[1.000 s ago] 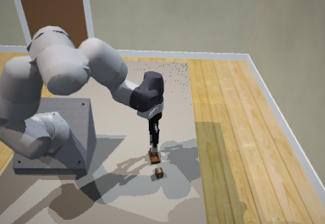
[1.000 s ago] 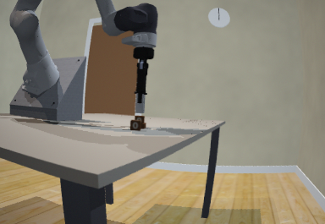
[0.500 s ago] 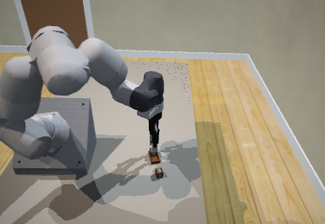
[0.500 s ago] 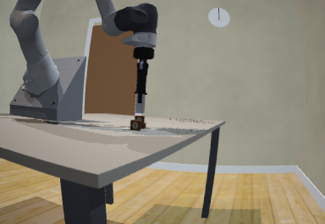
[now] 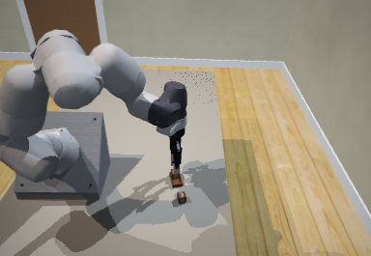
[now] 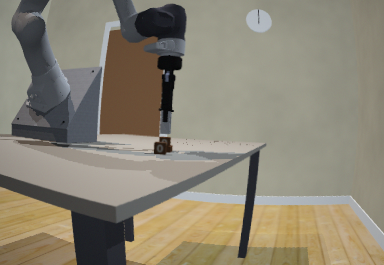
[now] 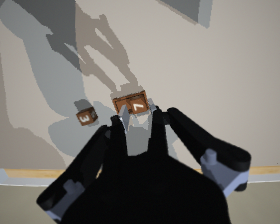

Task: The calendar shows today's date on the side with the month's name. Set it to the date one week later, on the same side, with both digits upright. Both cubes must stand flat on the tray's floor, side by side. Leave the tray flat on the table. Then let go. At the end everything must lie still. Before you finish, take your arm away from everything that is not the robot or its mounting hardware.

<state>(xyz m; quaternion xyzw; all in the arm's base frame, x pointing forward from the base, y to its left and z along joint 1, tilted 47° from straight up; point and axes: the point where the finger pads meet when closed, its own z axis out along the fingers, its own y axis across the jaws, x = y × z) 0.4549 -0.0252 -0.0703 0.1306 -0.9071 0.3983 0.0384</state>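
Right now my hand is 70 mm above the brown tray and 20 mm to the left of it.
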